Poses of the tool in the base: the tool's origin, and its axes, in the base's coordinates. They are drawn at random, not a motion.
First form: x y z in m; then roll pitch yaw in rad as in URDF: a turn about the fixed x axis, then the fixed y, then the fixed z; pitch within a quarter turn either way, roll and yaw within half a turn.
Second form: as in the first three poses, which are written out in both.
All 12 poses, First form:
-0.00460 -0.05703 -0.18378 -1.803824 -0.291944 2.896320
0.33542 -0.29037 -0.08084 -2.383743 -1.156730 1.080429
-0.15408 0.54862 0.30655 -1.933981 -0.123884 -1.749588
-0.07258 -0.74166 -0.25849 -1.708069 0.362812 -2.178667
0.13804 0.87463 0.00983 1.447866 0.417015 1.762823
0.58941 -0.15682 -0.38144 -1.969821 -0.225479 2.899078
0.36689 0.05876 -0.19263 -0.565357 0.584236 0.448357
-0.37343 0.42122 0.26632 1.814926 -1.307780 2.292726
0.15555 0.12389 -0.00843 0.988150 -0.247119 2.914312
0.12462 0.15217 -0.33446 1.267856 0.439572 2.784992
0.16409 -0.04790 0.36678 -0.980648 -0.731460 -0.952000
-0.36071 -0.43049 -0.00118 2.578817 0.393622 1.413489
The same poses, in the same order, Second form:
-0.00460 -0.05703 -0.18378 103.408 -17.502 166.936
0.33542 -0.29037 -0.08084 -107.798 -17.050 -78.569
-0.15408 0.54862 0.30655 149.285 65.792 115.492
-0.07258 -0.74166 -0.25849 103.673 57.233 -170.593
0.13804 0.87463 0.00983 -64.792 74.738 131.521
0.58941 -0.15682 -0.38144 113.435 -17.794 173.567
0.36689 0.05876 -0.19263 -44.188 10.806 40.070
-0.37343 0.42122 0.26632 -94.402 35.032 -102.112
0.15555 0.12389 -0.00843 -55.737 18.620 -175.460
0.12462 0.15217 -0.33446 -73.956 12.370 150.245
0.16409 -0.04790 0.36678 -62.177 27.464 -60.889
-0.36071 -0.43049 -0.00118 152.653 28.433 -80.530

